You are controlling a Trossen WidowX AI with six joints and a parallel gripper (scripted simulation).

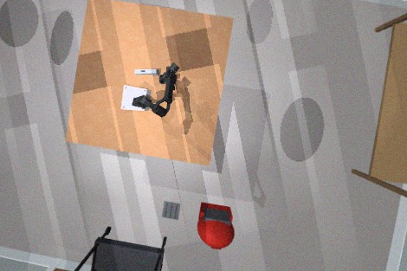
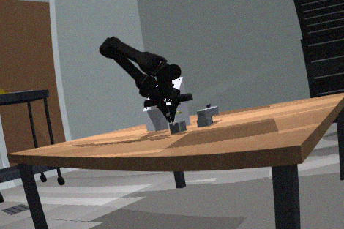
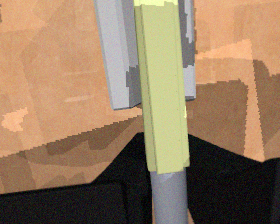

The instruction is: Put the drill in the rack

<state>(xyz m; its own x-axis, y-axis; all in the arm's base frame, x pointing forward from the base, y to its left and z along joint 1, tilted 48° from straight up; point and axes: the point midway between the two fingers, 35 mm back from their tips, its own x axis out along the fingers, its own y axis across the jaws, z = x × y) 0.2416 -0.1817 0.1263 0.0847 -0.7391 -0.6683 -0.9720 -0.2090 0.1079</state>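
Now: gripper tip 40 mm to the right of the drill, 30 mm below it and 10 mm past it. Round my gripper tip: grey housing block (230 mm to the left, 30 mm ahead).
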